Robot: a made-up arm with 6 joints.
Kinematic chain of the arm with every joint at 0, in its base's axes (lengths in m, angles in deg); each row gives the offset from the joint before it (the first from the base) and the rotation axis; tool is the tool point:
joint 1: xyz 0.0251 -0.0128 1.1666 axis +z
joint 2: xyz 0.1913 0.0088 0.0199 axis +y
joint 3: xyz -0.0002 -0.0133 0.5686 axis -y
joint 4: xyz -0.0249 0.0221 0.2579 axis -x
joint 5: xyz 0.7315 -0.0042 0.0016 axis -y
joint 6: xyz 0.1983 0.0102 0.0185 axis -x
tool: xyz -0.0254 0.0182 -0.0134
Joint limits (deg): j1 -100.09..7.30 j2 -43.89..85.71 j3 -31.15..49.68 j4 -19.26..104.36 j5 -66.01..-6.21 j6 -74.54..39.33
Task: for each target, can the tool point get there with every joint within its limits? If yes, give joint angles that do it. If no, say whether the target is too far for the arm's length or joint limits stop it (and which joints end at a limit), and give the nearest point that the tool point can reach.
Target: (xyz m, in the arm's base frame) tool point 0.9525 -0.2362 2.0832
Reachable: yes | joints -15.84 -5.91 3.83 4.20 -26.43 -7.25
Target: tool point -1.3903 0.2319 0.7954
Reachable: no: joint limits stop it (at a limit: joint 1, joint 2, joint 3, joint 5, joint 6) | nearest point -0.1975 -0.5575 0.4545 | short by 1.470 m
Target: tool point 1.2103 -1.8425 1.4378
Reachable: no: too far | nearest point 0.9202 -1.3947 1.3704 | short by 0.538 m
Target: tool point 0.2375 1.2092 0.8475
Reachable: no: joint limits stop it (at a limit: joint 1, joint 3, joint 4, joint 5) | nearest point 0.5579 0.1488 0.4922 | short by 1.163 m
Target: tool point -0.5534 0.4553 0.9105
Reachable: no: joint limits stop it (at a limit: joint 1, joint 2, joint 3, joint 5, joint 6) | nearest point -0.1286 -0.5115 0.4836 | short by 1.139 m
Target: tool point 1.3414 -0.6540 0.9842
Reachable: yes | joints -25.15 61.63 15.28 92.09 -16.13 -11.83
